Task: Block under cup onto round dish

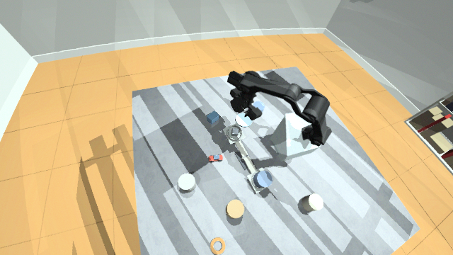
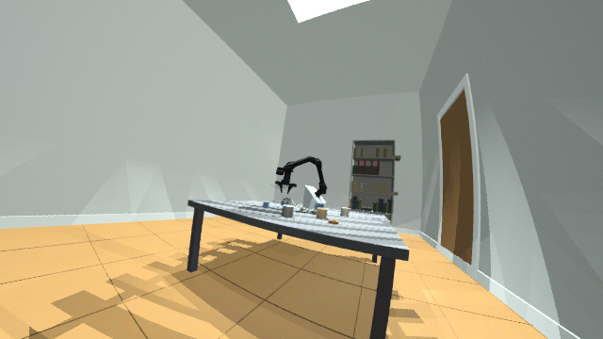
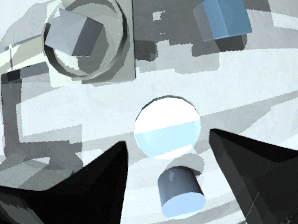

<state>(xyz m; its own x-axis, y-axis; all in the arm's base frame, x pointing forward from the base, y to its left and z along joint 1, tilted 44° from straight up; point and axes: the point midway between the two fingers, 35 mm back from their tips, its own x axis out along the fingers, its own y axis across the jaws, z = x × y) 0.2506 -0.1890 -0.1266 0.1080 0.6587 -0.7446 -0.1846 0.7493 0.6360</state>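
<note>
The white round dish lies 12 cm below my gripper tip, 5 cm behind it and 3 cm to the right of it. From my gripper tip the other things lie so: red toy car 20 cm ahead, 14 cm to the left, 11 cm below; then blue cube 13 cm ahead, 11 cm below, 9 cm to the right.
</note>
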